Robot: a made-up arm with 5 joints. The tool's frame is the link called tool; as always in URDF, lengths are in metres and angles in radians. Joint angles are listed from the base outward. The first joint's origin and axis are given. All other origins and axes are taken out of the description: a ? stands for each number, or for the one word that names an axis. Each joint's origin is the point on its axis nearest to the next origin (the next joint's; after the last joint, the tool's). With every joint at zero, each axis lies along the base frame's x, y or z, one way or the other. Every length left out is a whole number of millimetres.
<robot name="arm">
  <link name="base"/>
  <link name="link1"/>
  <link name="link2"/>
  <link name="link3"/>
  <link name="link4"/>
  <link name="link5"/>
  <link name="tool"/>
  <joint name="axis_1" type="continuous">
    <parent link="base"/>
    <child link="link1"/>
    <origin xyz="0 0 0.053" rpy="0 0 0"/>
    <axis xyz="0 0 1"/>
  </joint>
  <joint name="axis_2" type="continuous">
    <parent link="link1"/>
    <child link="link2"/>
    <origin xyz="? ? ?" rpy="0 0 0"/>
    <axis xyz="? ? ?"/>
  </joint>
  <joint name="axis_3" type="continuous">
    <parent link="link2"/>
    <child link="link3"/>
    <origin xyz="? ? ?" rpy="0 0 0"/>
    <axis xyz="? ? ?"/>
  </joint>
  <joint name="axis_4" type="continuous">
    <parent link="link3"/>
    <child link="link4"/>
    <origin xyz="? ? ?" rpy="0 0 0"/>
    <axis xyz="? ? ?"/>
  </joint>
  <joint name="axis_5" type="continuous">
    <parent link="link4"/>
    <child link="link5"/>
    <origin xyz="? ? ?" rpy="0 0 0"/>
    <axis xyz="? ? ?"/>
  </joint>
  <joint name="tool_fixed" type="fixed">
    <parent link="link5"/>
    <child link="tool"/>
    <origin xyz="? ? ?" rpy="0 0 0"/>
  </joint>
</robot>
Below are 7 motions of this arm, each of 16 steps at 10 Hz.
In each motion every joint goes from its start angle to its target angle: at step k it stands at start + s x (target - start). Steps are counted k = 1, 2, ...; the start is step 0. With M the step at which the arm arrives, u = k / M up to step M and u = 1 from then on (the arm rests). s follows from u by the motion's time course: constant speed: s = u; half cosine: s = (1 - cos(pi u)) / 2; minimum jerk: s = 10 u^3 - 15 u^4 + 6 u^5.
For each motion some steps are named. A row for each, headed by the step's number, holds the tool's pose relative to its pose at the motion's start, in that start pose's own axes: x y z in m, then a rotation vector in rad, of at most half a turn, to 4 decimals.
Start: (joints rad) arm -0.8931 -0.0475 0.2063 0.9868 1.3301
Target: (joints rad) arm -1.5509 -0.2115 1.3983 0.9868 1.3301
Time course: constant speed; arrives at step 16
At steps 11, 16:
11: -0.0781 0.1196 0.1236 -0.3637 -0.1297 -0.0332
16: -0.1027 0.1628 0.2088 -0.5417 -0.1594 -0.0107

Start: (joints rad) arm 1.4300 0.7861 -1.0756 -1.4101 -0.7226
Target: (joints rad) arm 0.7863 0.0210 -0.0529 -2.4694 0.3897
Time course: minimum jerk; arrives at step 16
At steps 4, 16:
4: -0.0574 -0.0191 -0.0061 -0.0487 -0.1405 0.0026
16: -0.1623 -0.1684 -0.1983 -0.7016 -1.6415 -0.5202

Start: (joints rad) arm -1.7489 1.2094 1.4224 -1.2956 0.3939
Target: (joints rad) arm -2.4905 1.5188 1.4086 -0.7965 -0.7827
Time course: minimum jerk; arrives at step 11
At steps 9, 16:
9: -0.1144 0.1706 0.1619 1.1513 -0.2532 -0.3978
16: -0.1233 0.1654 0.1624 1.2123 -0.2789 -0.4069

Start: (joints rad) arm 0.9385 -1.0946 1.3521 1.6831 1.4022
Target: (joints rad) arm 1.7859 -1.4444 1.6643 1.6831 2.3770
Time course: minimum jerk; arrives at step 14
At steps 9, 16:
9: 0.0361 -0.3405 -0.1554 -1.1236 0.3795 -0.5974
16: -0.0306 -0.4289 -0.1205 -1.4104 0.6350 -0.7505

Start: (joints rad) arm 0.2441 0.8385 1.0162 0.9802 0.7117
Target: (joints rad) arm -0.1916 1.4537 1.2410 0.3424 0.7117
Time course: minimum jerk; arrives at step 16
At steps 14, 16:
14: 0.0239 0.1653 0.0474 0.5486 -0.8390 -0.1018
16: 0.0247 0.1677 0.0484 0.5594 -0.8531 -0.1053

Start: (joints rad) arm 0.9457 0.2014 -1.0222 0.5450 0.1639
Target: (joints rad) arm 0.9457 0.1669 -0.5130 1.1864 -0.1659
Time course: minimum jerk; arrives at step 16
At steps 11, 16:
11: 0.0378 0.1004 0.0464 -0.0279 0.4879 0.3197
16: 0.0472 0.1338 0.0410 -0.0615 0.5989 0.3511

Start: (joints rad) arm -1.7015 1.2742 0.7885 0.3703 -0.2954
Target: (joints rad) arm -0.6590 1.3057 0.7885 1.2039 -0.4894
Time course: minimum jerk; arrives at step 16
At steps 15, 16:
15: 0.3227 0.0076 0.0119 -0.5919 1.2723 -0.8516
16: 0.3231 0.0071 0.0115 -0.5934 1.2744 -0.8544

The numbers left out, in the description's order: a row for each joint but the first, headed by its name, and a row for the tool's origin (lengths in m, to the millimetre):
axis_2: xyz -0.08 -0.466 0, axis 0 1 0
axis_3: xyz -0.055 0 -0.129, axis 0 0 1
axis_4: xyz 0.037 -0.087 0, axis 0 1 0
axis_5: xyz -0.071 0 0.345, axis -1 0 0
tool: xyz 0 0.314 -0.115

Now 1 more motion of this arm.
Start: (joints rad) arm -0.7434 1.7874 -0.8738 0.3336 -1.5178
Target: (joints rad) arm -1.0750 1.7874 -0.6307 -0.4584 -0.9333
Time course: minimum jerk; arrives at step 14
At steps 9, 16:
9: -0.2479 -0.2687 -0.0606 -0.2657 0.1213 0.4712
16: -0.3075 -0.3796 -0.0617 -0.3055 0.0932 0.6289

